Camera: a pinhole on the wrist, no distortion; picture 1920 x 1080 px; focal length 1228.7 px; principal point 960.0 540.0 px. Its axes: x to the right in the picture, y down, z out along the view. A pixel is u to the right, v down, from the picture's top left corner.
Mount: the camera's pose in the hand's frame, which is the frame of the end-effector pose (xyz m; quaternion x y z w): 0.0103 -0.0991 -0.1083 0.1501 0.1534 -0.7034 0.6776
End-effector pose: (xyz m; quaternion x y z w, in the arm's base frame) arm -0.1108 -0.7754 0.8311 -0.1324 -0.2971 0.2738 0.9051
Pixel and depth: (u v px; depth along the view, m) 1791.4 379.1 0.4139
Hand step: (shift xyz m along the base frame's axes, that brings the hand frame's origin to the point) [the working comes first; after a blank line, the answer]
In the camera's frame: 0.2801 -0.0542 0.4139

0.0894 -0.4480 0.3042
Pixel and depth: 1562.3 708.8 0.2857
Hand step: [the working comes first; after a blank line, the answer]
In the camera's frame: 0.1400 0.0392 0.2857

0.1180 -0.2510 0.2324
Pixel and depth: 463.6 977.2 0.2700
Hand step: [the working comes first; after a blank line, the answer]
In the camera's frame: -0.1091 0.0961 0.2700

0.0117 -0.0183 0.2408
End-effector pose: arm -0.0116 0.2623 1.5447 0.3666 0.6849 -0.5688 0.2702
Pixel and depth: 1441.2 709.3 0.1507
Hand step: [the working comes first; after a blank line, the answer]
In the camera's frame: 0.0590 0.0208 0.1507

-0.1921 -0.0161 0.1027
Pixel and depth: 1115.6 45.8 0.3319
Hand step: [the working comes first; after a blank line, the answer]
In the camera's frame: 0.0420 -0.1335 0.3319

-0.1547 -0.2204 0.2202
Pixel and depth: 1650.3 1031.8 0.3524
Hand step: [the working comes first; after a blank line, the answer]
In the camera's frame: 0.1980 0.1411 0.3524

-0.4387 -0.1325 0.1119
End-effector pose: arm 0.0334 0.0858 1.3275 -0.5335 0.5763 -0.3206 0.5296
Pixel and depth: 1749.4 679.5 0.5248
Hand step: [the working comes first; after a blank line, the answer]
In the camera's frame: 0.3372 0.0596 0.5248

0.3953 -0.1502 0.5183
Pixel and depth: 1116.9 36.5 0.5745
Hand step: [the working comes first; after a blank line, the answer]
In the camera's frame: 0.0734 -0.2354 0.5745

0.4469 0.2048 0.3439
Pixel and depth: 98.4 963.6 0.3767
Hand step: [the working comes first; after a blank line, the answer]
In the camera's frame: -0.2642 0.1299 0.3767

0.3519 -0.0797 -0.0994
